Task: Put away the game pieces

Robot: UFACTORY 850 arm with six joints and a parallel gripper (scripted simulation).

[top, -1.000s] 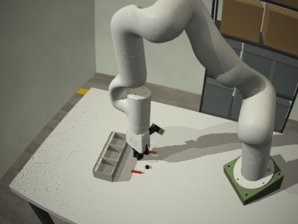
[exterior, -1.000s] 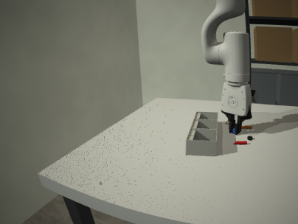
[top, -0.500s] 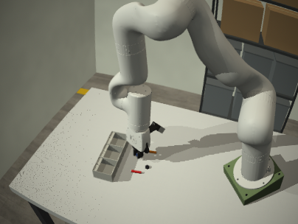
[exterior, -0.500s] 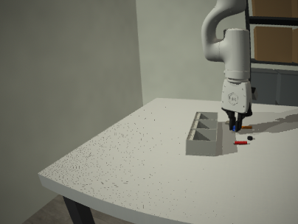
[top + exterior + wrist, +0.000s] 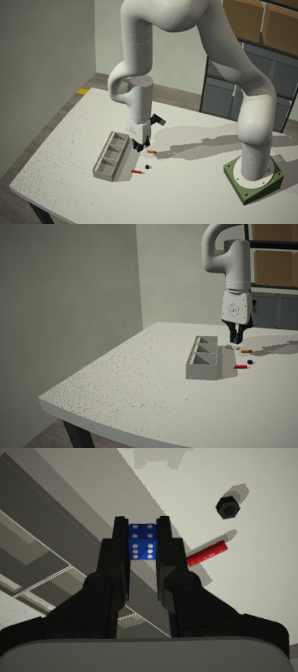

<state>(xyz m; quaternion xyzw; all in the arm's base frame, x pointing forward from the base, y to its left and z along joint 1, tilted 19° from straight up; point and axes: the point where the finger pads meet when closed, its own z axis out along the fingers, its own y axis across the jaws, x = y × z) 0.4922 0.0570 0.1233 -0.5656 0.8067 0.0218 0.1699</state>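
The grey bin lies 9 cm ahead of my hand, 7 cm to the left of it and 5 cm below it. Also, from my hand: orange stick: 4 cm behind, 6 cm to the right, 7 cm below; then blue die: 1 cm below; then black piece: 6 cm behind, 3 cm to the left, 7 cm below.
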